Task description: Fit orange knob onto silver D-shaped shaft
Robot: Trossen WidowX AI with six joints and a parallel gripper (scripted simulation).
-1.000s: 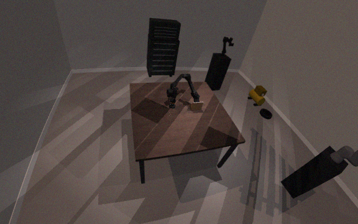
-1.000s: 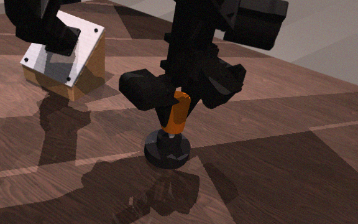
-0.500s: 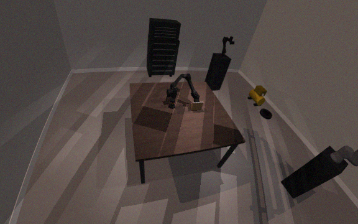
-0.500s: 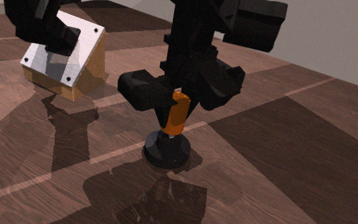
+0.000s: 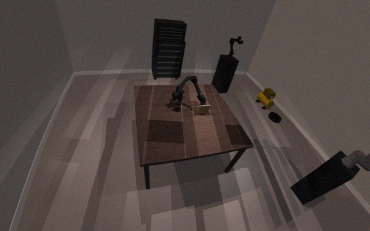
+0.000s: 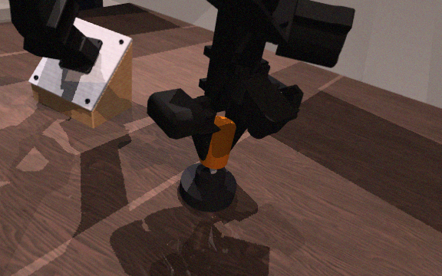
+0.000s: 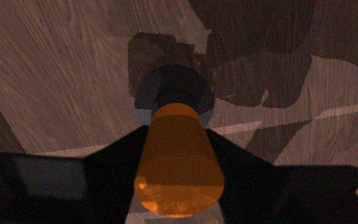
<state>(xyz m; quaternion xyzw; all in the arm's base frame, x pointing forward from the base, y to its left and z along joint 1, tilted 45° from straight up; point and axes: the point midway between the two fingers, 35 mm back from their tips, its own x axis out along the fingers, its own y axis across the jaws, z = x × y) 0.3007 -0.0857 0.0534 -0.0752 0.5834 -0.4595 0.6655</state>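
My gripper tip is 3 cm below the orange knob. The rest, counted from my gripper tip: round dark pedestal (4 cm below).
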